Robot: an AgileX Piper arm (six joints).
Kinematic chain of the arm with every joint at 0, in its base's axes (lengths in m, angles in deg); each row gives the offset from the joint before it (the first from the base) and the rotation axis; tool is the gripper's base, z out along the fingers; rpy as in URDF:
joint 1: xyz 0 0 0.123 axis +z
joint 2: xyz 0 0 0 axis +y
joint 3: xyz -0.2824 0 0.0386 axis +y
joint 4: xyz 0.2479 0 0.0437 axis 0.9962 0 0.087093
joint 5: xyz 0 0 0 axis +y
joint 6: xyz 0.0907 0 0.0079 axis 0.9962 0 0.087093
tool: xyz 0 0 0 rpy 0 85.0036 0
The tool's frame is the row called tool.
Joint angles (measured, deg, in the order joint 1, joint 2, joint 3, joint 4, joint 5, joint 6), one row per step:
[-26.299, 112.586, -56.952, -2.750, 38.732, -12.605]
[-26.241, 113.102, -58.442, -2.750, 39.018, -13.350]
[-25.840, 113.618, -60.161, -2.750, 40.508, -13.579]
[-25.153, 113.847, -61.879, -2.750, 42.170, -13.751]
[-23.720, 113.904, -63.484, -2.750, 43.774, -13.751]
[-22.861, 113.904, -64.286, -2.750, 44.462, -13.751]
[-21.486, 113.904, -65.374, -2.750, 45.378, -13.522]
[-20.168, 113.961, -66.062, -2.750, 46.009, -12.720]
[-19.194, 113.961, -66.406, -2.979, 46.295, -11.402]
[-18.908, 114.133, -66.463, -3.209, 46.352, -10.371]
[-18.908, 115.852, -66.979, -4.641, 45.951, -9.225]
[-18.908, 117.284, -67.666, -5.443, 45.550, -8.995]
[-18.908, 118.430, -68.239, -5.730, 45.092, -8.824]
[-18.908, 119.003, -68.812, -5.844, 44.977, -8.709]
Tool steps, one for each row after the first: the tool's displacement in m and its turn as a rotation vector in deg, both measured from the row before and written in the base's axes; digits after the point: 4 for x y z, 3 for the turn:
[0.0058, -0.0025, 0.0017, -0.316, -0.587, 0.794]
[0.0059, -0.0004, 0.0025, 0.075, 0.288, 0.583]
[0.0064, 0.0013, 0.0042, 0.020, 0.186, 0.805]
[0.0078, 0.0057, 0.0050, -0.028, 0.072, 1.380]
[0.0043, 0.0037, 0.0027, -0.067, -0.096, 0.836]
[0.0062, 0.0064, 0.0037, -0.093, -0.157, 1.115]
[0.0047, 0.0068, 0.0020, -0.015, -0.025, 0.495]
[0.0029, 0.0050, 0.0012, -0.178, -0.049, -0.198]
[0.0006, 0.0013, -0.0008, -0.100, 0.174, -0.591]
[0.0021, -0.0024, -0.0087, -0.715, 1.034, -0.143]
[0.0029, -0.0019, -0.0065, -0.413, 0.491, 0.355]
[0.0026, -0.0012, -0.0052, -0.129, 0.155, 0.064]
[0.0023, -0.0009, -0.0017, -0.108, -0.093, -0.026]

